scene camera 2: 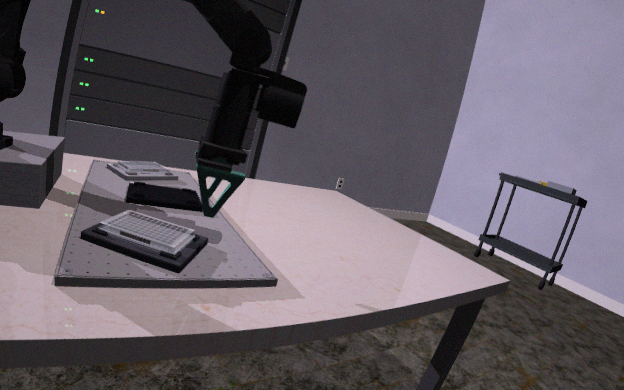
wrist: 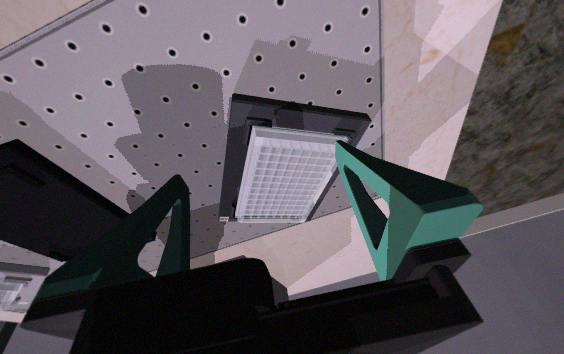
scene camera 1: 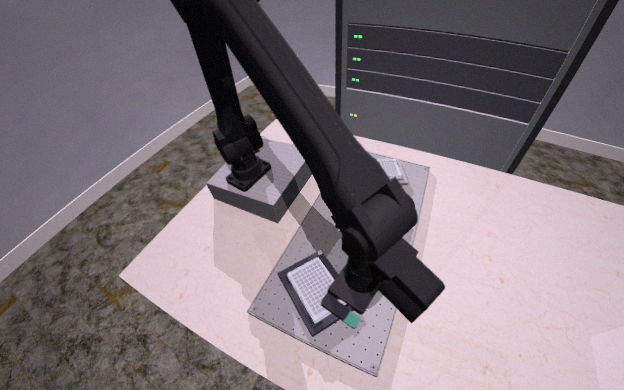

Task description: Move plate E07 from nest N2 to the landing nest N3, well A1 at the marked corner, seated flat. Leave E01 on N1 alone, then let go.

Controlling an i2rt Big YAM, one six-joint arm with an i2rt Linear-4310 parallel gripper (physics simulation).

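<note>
A clear 96-well plate (scene camera 1: 307, 285) (scene camera 2: 147, 232) (wrist: 290, 175) sits on the near dark nest (scene camera 1: 301, 306) (scene camera 2: 192, 252) (wrist: 325, 117), which has a small white corner label (scene camera 1: 320, 252) (wrist: 223, 219). A second plate (scene camera 1: 391, 169) (scene camera 2: 142, 166) (wrist: 7, 292) sits on the far pale nest (scene camera 2: 167, 176) (wrist: 35, 274). A black nest (scene camera 2: 162, 195) (wrist: 55, 210) between them bears no plate; the arm hides it in scene camera 1. Plate and nest numbers are not readable. My gripper (scene camera 2: 210, 212) (wrist: 259, 164) is open and empty, above the board beside the near plate, touching nothing.
The nests stand on a perforated metal board (scene camera 1: 345, 355) (scene camera 2: 250, 270) (wrist: 175, 30) on the table (scene camera 1: 500, 280) (scene camera 2: 320, 235). The arm's base stands on a grey block (scene camera 1: 245, 202) (scene camera 2: 22, 180) beside the board. A server rack (scene camera 1: 425, 120) stands behind the table, and a cart (scene camera 2: 540, 191) stands far right.
</note>
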